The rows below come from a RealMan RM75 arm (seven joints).
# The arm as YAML. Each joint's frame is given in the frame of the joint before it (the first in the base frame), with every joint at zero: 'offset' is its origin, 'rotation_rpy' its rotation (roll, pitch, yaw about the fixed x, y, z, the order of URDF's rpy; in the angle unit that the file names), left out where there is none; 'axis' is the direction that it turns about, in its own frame. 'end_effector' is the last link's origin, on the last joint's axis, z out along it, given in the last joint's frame.
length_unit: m
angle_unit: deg
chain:
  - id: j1
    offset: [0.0, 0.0, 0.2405]
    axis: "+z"
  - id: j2
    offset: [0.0, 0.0, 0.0]
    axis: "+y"
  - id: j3
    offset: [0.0, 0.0, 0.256]
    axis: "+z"
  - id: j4
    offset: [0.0, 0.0, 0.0]
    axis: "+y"
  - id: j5
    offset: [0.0, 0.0, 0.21]
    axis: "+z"
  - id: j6
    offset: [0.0, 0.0, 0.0]
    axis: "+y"
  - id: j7
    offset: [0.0, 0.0, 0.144]
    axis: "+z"
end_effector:
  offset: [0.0, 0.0, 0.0]
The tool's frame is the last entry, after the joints.
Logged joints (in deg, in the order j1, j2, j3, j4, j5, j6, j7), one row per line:
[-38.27 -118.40 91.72 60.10 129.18 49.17 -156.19]
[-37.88 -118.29 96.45 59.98 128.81 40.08 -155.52]
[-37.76 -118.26 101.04 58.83 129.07 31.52 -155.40]
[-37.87 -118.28 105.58 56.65 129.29 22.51 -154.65]
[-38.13 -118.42 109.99 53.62 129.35 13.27 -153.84]
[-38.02 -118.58 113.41 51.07 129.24 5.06 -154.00]
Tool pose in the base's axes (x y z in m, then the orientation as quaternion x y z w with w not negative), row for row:
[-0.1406 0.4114 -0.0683 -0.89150 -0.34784 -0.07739 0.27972]
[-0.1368 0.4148 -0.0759 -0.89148 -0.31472 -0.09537 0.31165]
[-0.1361 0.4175 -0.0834 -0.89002 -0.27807 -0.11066 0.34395]
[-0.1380 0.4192 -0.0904 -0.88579 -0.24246 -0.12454 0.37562]
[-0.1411 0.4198 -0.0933 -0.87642 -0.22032 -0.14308 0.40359]
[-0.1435 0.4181 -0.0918 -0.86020 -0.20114 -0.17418 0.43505]
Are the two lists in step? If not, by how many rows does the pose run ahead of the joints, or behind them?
The pose runs 1 row ahead of the joints: the pose in row i belongs to the joints in row i + 1.
